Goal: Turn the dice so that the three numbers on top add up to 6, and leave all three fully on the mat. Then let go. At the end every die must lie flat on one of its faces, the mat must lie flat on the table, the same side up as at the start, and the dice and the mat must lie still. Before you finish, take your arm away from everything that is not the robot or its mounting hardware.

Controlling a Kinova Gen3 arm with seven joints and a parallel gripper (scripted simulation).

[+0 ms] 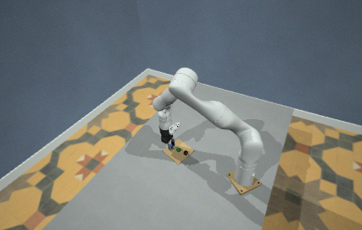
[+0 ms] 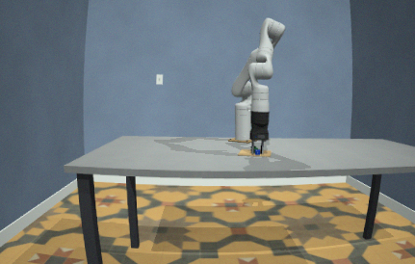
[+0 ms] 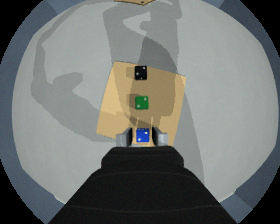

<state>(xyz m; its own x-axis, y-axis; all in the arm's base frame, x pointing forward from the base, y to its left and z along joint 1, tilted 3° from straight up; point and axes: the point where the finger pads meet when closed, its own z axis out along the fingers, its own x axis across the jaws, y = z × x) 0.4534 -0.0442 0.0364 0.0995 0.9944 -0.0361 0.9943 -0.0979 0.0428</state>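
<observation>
Now: the blue die 10 mm below my hand. From my hand the other things lie so: black die (100 mm behind, 10 mm to the left, 10 mm below); then green die (50 mm behind, 10 mm to the left, 10 mm below); then tan mat (50 mm behind, 20 mm below, 10 mm to the left).
</observation>
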